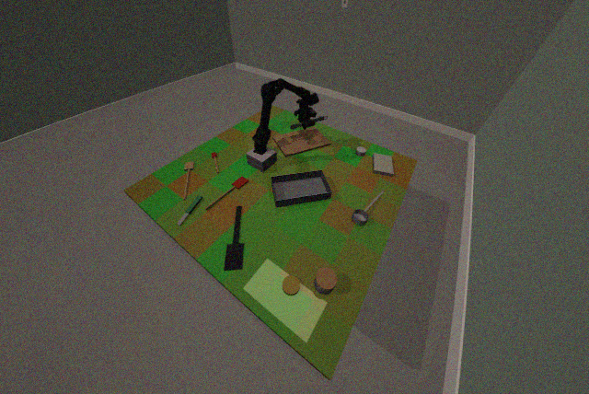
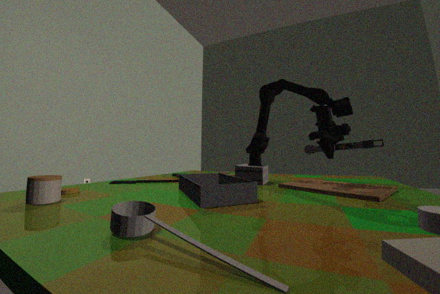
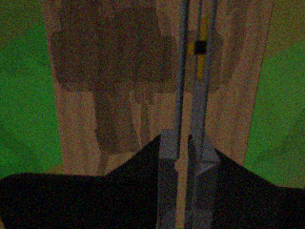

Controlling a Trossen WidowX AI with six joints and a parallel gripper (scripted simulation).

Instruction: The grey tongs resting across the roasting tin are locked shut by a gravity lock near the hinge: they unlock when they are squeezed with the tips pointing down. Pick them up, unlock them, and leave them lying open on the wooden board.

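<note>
My gripper tip is now 20 mm past the wooden board, 10 mm to the right of it and 110 mm above it. Also, from my gripper tip: black spatula: 10 mm ahead, 830 mm to the right, 120 mm below; red spatula: 190 mm behind, 600 mm to the right, 110 mm below; roasting tin: 160 mm ahead, 430 mm to the right, 90 mm below.
</note>
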